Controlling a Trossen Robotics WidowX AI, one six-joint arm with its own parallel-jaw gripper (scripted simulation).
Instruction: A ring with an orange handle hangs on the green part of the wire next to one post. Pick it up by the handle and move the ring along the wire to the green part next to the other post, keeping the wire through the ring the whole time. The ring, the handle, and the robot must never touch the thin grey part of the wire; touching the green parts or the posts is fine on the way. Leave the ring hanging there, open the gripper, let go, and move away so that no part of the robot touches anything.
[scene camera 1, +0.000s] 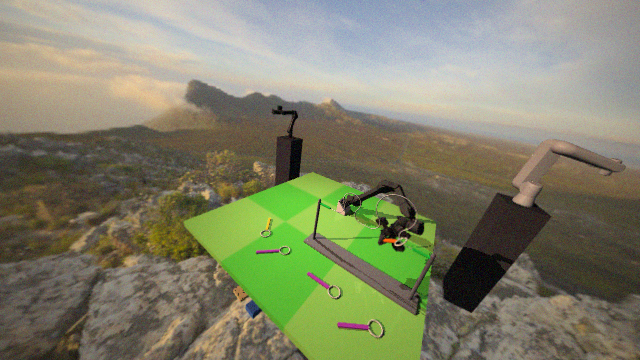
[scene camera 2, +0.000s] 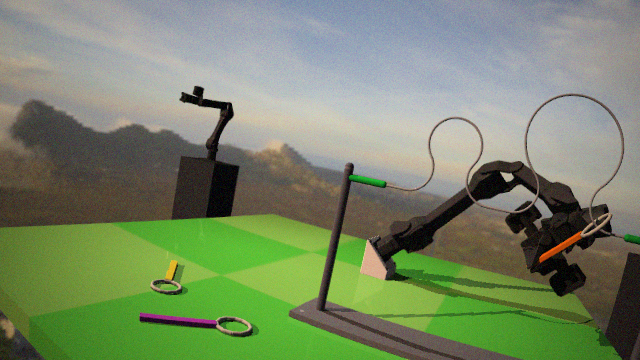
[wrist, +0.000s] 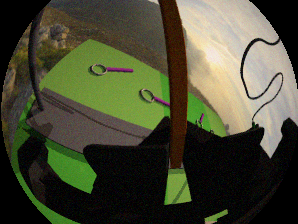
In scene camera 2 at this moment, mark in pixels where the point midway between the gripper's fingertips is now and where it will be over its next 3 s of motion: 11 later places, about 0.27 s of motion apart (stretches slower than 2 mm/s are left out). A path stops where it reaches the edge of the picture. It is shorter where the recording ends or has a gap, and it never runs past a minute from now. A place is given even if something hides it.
My gripper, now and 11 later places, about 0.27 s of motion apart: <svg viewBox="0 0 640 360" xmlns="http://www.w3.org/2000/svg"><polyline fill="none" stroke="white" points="531,269 522,252 515,233 512,215 512,199 514,185 518,172 524,160 531,148 537,137 543,130 546,127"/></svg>
